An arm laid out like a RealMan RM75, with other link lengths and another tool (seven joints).
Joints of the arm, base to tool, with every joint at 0 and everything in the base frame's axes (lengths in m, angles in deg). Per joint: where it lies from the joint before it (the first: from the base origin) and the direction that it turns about. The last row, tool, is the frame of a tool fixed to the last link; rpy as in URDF.
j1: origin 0 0 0.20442 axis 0 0 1
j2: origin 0 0 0 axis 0 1 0
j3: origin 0 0 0.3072 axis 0 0 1
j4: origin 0 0 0 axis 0 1 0
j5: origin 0 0 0.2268 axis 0 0 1
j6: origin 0 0 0 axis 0 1 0
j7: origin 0 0 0.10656 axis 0 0 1
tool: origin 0.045 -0.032 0.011 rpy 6.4 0 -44
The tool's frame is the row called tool.
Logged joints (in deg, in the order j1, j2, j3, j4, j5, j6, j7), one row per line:
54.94 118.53 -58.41 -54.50 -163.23 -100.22 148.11
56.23 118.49 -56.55 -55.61 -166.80 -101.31 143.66
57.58 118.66 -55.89 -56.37 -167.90 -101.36 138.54
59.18 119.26 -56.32 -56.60 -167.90 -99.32 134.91
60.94 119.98 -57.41 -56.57 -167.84 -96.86 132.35
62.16 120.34 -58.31 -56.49 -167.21 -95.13 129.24
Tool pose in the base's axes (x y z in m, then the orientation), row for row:
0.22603 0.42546 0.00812 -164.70 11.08 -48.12
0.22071 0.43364 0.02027 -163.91 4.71 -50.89
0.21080 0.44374 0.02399 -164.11 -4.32 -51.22
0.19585 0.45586 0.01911 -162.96 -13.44 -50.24
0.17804 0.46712 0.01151 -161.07 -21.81 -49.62
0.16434 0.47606 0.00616 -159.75 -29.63 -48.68
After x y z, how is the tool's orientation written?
As a rotation vector, in degrees.
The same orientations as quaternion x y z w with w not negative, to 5 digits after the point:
-0.95551 0.06428 -0.27917 0.07025
-0.95216 0.02736 -0.29562 0.07243
-0.95194 -0.02506 -0.29711 0.07000
-0.94976 -0.07833 -0.29281 0.07796
-0.94413 -0.12784 -0.29085 0.08763
-0.93800 -0.17398 -0.28583 0.09054

